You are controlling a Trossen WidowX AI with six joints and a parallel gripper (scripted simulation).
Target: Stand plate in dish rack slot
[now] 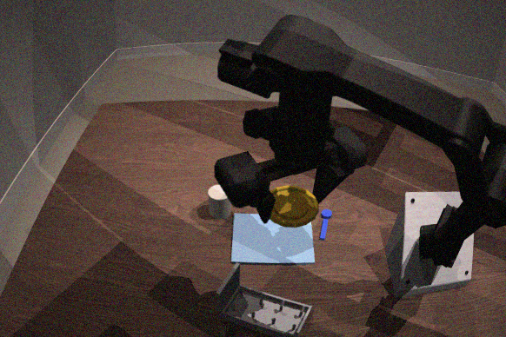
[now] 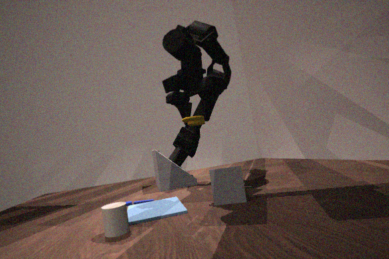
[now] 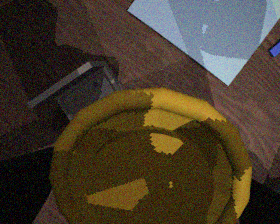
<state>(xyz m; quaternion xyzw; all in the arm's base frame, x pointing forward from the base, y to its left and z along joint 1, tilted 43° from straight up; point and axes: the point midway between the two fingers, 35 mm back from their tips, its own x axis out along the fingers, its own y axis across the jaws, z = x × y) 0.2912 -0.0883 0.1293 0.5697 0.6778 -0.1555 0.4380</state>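
Now: gripper tip 20 mm short of the grey dish rack, 50 mm to the right of it and 170 mm above it. From my gripper tip the other things lie so: yellow plate (10 mm above); then beige cylinder (100 mm ahead, 210 mm to the right, 170 mm below); then blue utensil (110 mm behind, 180 mm to the right, 190 mm below).
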